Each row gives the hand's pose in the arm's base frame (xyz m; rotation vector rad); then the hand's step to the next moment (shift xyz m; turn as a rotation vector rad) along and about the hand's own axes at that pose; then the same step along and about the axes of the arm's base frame.
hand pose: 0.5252 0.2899 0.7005 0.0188 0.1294 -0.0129
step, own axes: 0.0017 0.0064 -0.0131 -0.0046 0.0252 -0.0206
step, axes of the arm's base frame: 0.0001 0.0066 -0.0131 -0.0069 0.0257 -0.0194
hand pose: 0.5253 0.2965 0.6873 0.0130 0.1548 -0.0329
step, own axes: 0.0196 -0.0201 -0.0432 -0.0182 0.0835 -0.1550
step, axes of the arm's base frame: 0.0120 -0.0200 -0.0459 -0.0390 0.0864 -0.1495
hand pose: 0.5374 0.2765 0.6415 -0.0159 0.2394 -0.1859
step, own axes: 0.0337 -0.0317 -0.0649 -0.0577 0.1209 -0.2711
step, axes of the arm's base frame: 0.0110 -0.0370 -0.0697 -0.0975 0.1312 -0.2544
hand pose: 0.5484 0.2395 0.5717 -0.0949 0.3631 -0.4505
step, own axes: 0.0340 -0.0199 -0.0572 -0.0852 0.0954 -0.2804
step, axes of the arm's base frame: -0.0004 -0.0335 -0.0609 -0.1343 0.1204 -0.2499
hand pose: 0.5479 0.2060 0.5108 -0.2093 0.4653 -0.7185
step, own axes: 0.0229 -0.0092 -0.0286 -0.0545 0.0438 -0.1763
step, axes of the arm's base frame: -0.0040 -0.0230 -0.0297 -0.0945 0.0644 -0.1513
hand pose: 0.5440 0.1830 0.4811 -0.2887 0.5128 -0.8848
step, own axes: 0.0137 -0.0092 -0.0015 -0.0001 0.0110 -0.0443
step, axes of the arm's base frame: 0.0003 -0.0165 -0.0014 -0.0166 0.0054 -0.0422
